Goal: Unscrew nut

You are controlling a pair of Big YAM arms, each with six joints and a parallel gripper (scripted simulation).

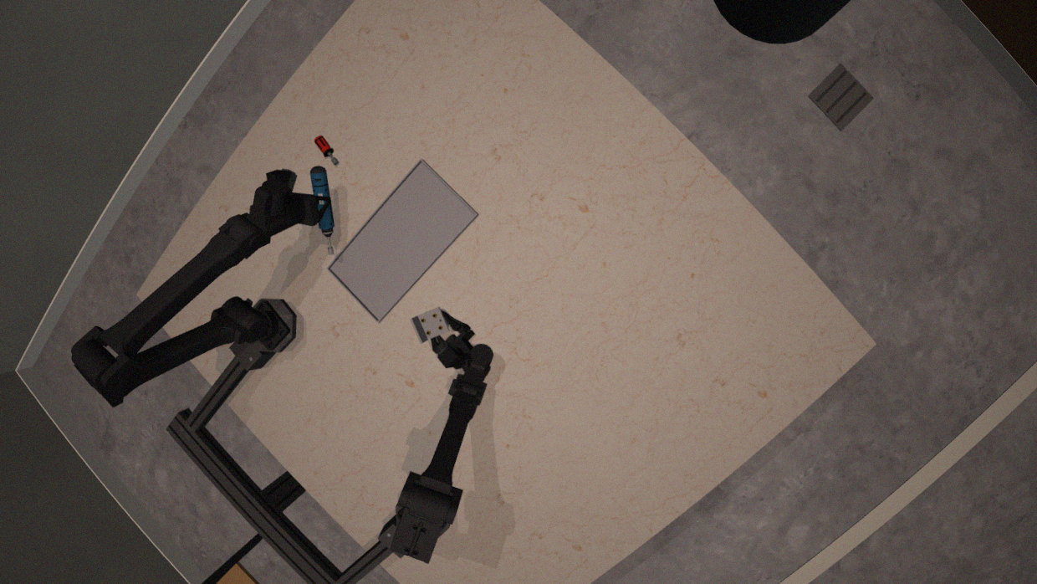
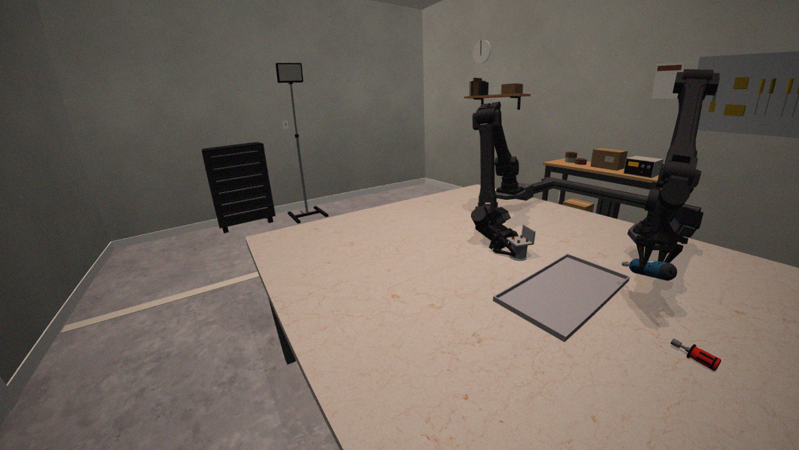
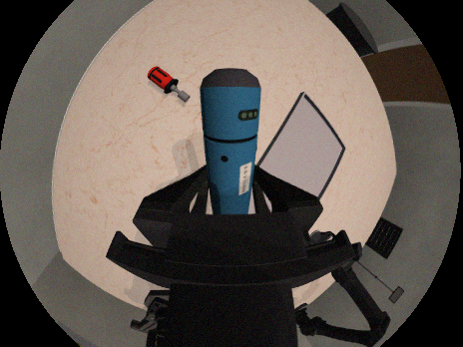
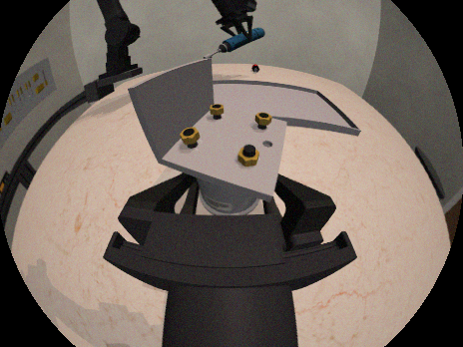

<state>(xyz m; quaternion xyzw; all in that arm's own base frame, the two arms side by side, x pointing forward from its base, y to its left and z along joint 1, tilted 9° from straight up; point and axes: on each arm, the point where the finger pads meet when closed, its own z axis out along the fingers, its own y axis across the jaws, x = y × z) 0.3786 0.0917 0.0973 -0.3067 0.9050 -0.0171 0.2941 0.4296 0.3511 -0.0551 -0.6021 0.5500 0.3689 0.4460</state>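
My right hand is 10 mm below the joint module. Also, from my right hand: flat grey tray 240 mm to the left, 50 mm ahead, 20 mm below; red-handled screwdriver 580 mm to the left, 50 mm ahead, 10 mm below; grey bracket 50 mm above.
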